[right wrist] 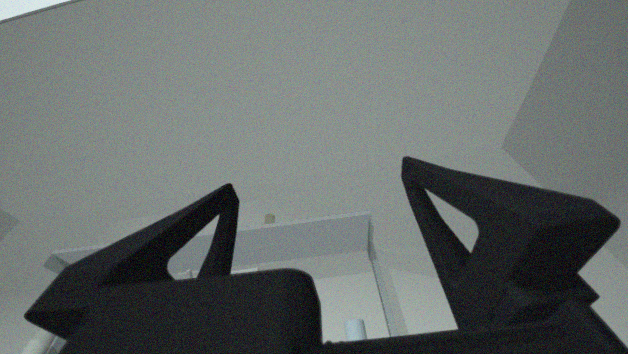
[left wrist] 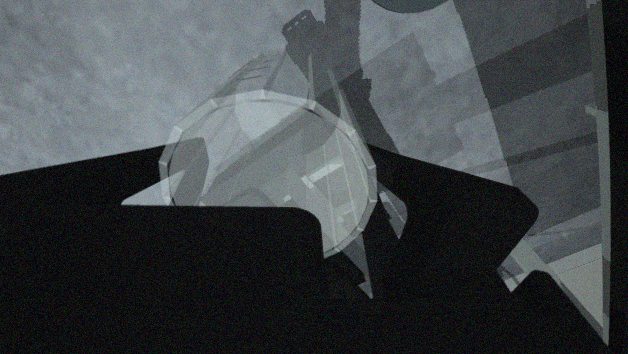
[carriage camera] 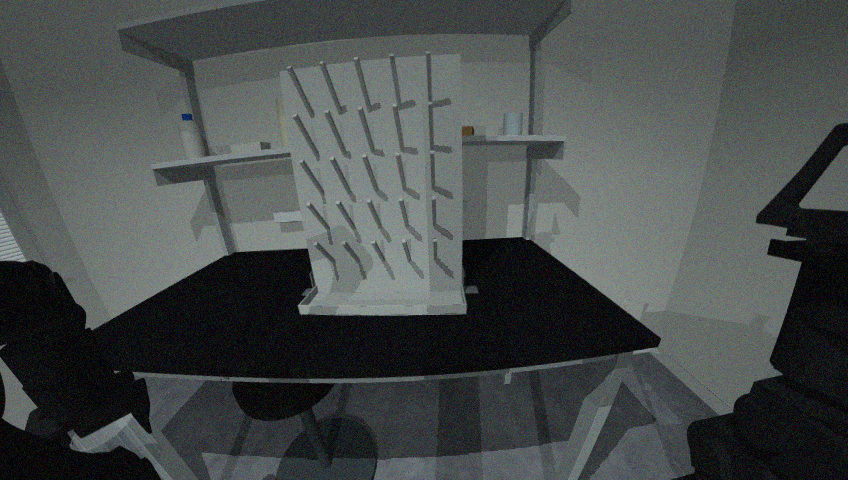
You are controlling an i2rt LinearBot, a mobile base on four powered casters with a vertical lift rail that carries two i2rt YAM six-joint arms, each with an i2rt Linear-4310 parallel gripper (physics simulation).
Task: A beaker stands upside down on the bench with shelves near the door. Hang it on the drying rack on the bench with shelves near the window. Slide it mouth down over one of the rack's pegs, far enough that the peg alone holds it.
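Places are measured from the left arm's base along level axes (x ahead, y left, z up), in centimetres.
Where they show: left gripper, fingertip midpoint: [left wrist: 281, 151]; right gripper, fingertip midpoint: [right wrist: 316, 179].
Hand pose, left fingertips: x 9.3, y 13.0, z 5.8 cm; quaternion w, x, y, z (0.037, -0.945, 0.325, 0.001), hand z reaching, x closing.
Each offset is from my left fingertips to the centre of the thing. "*": to the spot under its first point. Level surfaces: height alone.
A clear beaker @(dx +0.3, dy +0.4, dz -0.1 cm) [carriage camera: 116, 437] [left wrist: 280, 150] is held at the lower left of the carriage view, off the bench's front left edge. In the left wrist view one round end faces the camera. My left gripper [left wrist: 281, 151] is shut on it, with dark fingers at both sides; part of the beaker is hidden behind the gripper. The white drying rack [carriage camera: 446, 77] stands on the black bench top @(dz -3.7 cm) [carriage camera: 208, 339], with bare pegs in rows slanting up towards the camera. The beaker is apart from it, lower and to the left. My right gripper [right wrist: 316, 179] is open and empty, raised at the right.
A wide upper shelf @(dz +85.8 cm) [carriage camera: 357, 26] overhangs behind the rack. A lower shelf [carriage camera: 238, 158] holds a blue-capped bottle @(* dx +76.0, dy +40.1, dz +50.0 cm) [carriage camera: 191, 139] and a pale blue cup @(* dx +75.9, dy -82.3, dz +47.1 cm) [carriage camera: 512, 123] [right wrist: 355, 329]. A dark round stool [carriage camera: 282, 401] is under the bench's front edge. A wall stands at the right.
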